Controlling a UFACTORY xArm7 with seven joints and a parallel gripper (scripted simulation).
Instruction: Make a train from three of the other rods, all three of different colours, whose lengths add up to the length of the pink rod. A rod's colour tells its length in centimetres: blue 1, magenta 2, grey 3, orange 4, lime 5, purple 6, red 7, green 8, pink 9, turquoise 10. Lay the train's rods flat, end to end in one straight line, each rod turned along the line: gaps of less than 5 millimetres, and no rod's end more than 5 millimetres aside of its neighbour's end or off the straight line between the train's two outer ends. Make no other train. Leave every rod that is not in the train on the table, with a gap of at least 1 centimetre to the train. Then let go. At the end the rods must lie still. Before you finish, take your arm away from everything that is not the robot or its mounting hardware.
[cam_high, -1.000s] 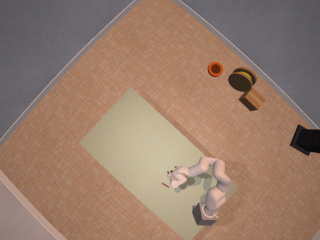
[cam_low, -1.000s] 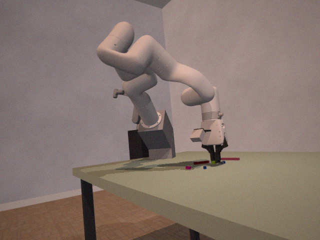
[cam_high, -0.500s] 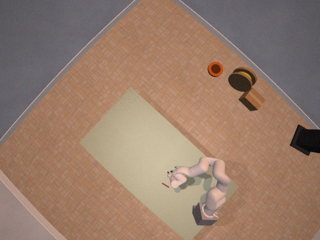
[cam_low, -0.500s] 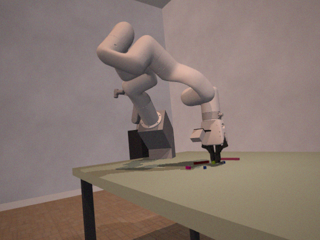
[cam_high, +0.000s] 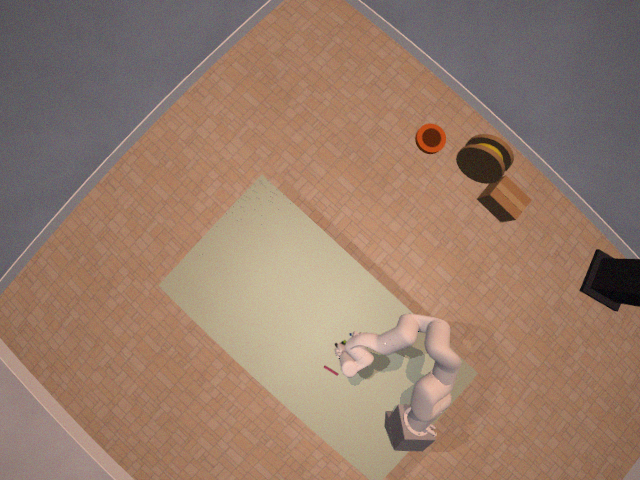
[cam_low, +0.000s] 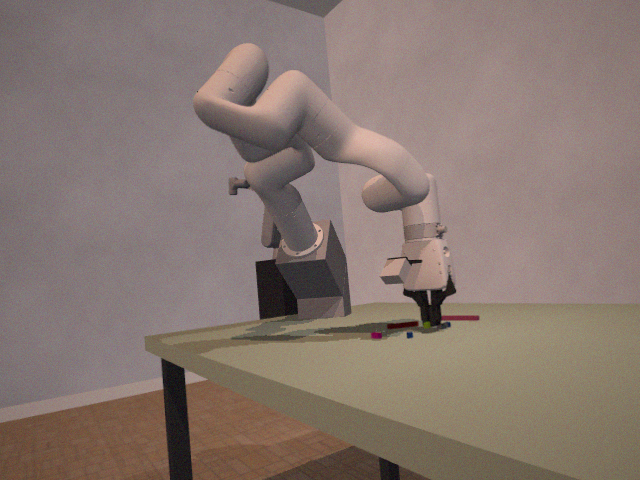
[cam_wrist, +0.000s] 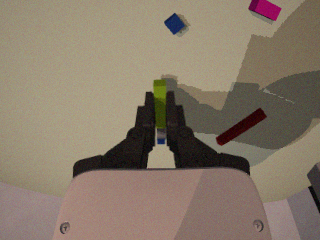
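My hand is 2 cm above the lime rod. Round my hand: grey rod (4 cm to the left, 3 cm below); red rod (10 cm behind, 5 cm to the left, 3 cm below); magenta rod (8 cm behind, 8 cm to the right, 3 cm below).
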